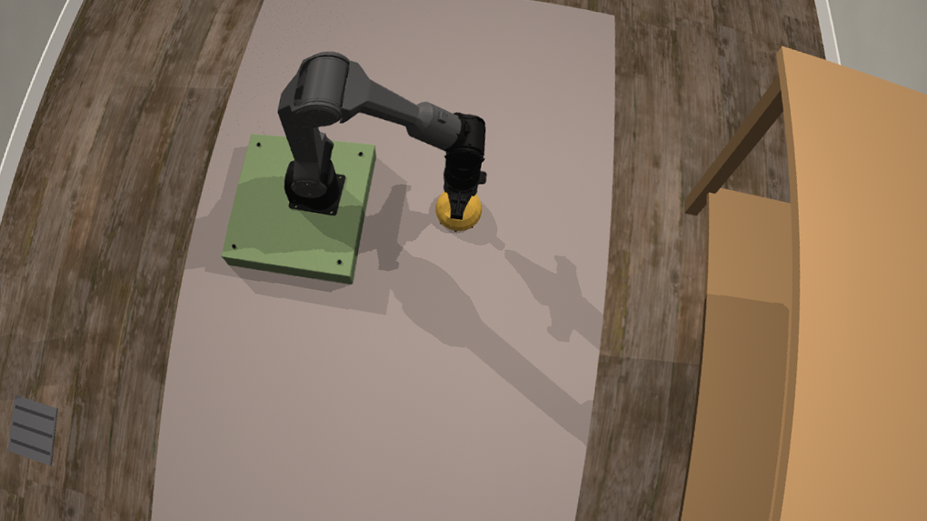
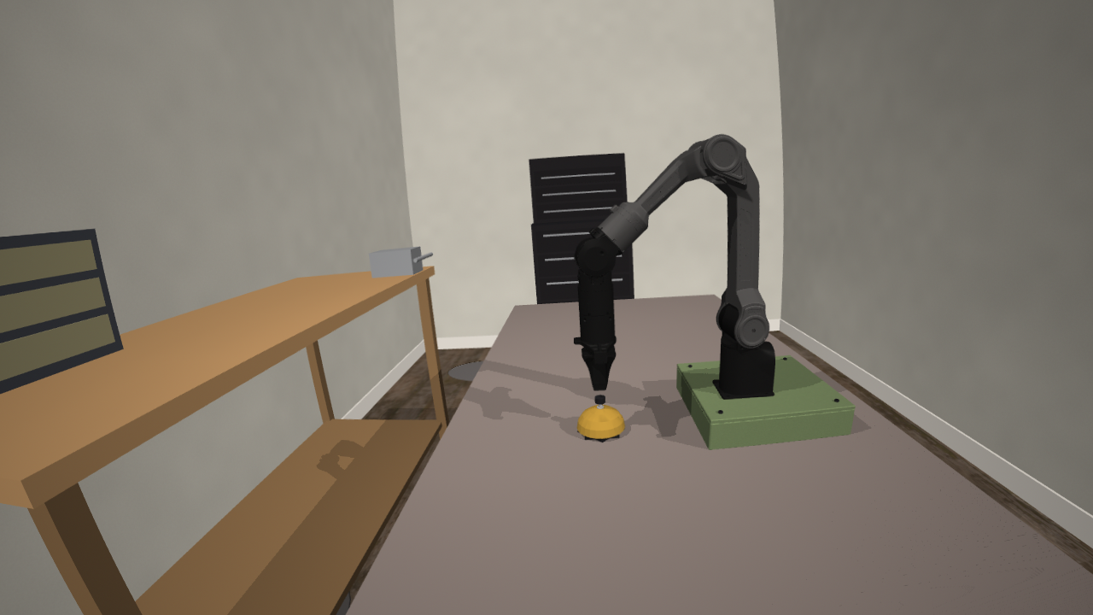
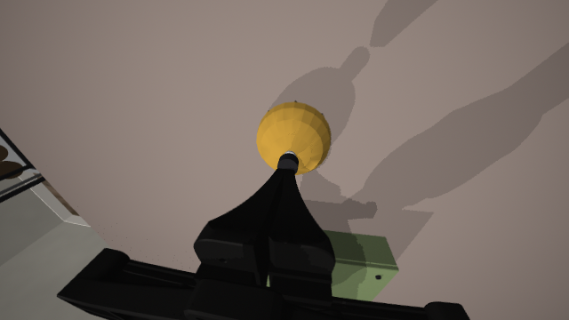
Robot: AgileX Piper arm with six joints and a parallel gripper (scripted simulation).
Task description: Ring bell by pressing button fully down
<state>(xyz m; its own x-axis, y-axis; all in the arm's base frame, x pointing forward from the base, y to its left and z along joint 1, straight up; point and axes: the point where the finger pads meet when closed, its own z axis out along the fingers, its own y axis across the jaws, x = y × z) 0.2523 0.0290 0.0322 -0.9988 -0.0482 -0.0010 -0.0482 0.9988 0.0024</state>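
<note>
Right now my hand is 3 cm above the black button. Also, from my hand: yellow dome bell (5 cm below).
</note>
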